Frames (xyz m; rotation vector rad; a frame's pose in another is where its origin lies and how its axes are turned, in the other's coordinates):
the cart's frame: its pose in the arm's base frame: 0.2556 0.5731 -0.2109 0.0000 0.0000 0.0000
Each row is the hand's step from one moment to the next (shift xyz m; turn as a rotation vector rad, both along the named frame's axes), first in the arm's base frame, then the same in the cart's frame.
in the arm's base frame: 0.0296 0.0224 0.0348 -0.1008 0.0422 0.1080
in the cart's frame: 0.0296 0.0224 0.0348 -0.1008 0.0422 0.1080
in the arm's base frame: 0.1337 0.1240 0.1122 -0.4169 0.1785 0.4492
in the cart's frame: 0.1337 0.1240 0.1122 -0.4169 0.1785 0.4492
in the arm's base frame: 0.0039 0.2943 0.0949 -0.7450 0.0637 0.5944
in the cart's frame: 0.0039 0.2943 0.0949 -0.7450 0.0637 0.5944
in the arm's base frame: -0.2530 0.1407 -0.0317 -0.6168 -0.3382 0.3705
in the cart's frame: -0.2530 0.1407 -0.0317 -0.6168 -0.3382 0.3705
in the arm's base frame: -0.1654 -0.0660 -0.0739 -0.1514 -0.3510 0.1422
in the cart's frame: -0.1654 -0.0660 -0.0739 -0.1514 -0.3510 0.1422
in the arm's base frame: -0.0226 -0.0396 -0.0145 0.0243 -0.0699 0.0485
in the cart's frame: -0.0226 -0.0396 -0.0145 0.0243 -0.0699 0.0485
